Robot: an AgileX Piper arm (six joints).
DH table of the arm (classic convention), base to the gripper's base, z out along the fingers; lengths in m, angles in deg. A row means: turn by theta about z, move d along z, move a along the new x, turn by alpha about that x. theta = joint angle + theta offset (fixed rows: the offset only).
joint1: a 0, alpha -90, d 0.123, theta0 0
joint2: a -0.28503, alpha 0, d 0, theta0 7.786
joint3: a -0.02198, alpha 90, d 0, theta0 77.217
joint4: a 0, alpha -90, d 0.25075, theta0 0
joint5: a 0, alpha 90, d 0, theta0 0
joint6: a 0, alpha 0, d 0.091, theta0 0
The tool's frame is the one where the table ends.
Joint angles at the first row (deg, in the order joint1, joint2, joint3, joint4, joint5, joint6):
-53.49, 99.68, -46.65, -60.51, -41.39, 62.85
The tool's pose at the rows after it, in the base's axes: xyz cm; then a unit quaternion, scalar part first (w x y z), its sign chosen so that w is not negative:
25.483, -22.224, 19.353, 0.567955, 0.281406, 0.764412, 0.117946
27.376, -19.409, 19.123, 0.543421, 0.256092, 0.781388, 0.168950
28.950, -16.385, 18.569, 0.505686, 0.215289, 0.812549, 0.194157
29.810, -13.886, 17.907, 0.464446, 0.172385, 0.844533, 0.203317
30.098, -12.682, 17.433, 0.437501, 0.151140, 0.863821, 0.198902
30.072, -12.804, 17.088, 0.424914, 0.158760, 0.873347, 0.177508
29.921, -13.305, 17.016, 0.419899, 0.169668, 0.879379, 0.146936
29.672, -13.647, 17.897, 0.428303, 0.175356, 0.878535, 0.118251
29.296, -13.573, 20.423, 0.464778, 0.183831, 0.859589, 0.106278
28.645, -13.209, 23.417, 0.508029, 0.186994, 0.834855, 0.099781
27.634, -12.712, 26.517, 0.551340, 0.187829, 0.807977, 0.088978
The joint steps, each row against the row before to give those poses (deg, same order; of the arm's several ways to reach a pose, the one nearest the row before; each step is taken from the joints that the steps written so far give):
2.50, 0.00, -0.04, -4.42, -3.44, 9.00
5.36, 0.00, 0.00, -3.68, -0.21, 5.32
5.80, 0.00, 0.00, -4.93, 1.96, 3.49
4.61, 0.00, 0.00, -6.31, 2.33, 3.44
2.43, 0.00, 0.00, -4.21, 2.22, 2.44
0.52, 0.00, 0.00, -1.28, 3.34, 1.11
0.01, -0.39, 0.00, -0.35, 3.83, 0.11
-0.01, -1.91, 0.00, 0.01, 3.07, 0.01
0.00, -4.35, 0.00, 2.46, 0.86, -0.01
0.01, -5.16, 0.00, 2.61, 0.10, 0.00
-0.01, -5.60, 0.00, 2.28, 0.64, 0.00

